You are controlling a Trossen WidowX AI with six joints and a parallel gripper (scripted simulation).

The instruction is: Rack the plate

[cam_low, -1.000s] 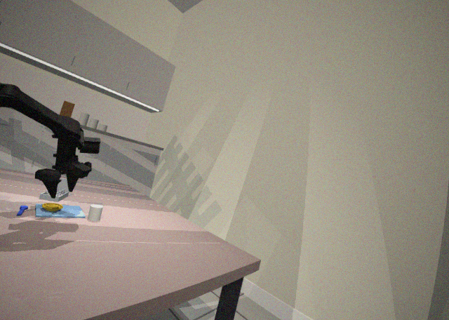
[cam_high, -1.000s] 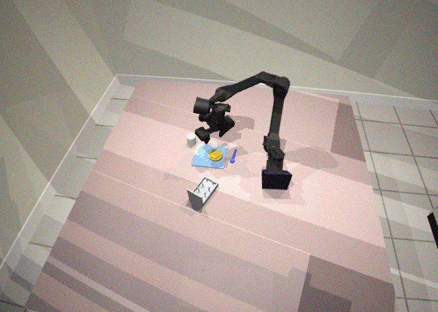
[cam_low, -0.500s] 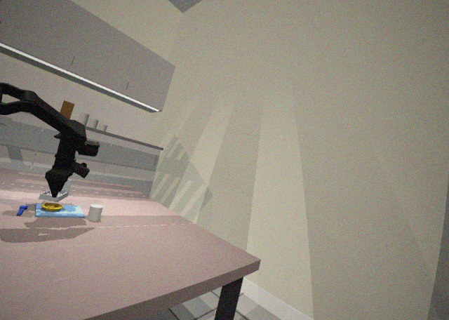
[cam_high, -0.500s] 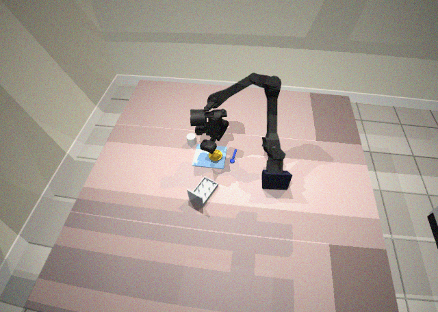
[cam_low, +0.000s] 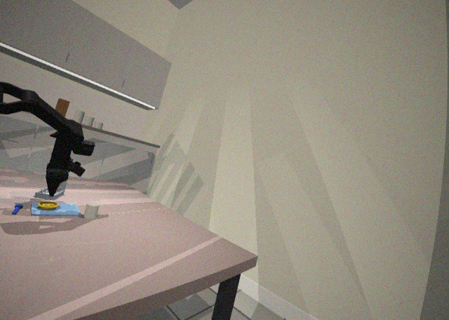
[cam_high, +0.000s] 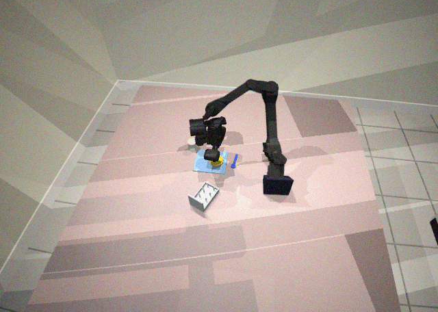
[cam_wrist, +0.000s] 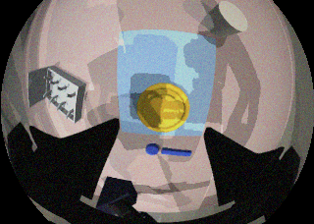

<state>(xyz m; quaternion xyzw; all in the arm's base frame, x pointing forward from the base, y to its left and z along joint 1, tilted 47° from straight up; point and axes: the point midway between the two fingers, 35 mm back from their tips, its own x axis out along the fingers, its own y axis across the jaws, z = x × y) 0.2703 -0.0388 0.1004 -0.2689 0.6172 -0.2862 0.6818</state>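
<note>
Right now the yellow plate is 50 mm below my gripper tip. From my gripper tip the other things lie so: white cup (130 mm ahead, 80 mm to the right, 40 mm below); then mat (60 mm below, 30 mm ahead); then blue spoon (90 mm behind, 60 mm below, 10 mm to the right).
</note>
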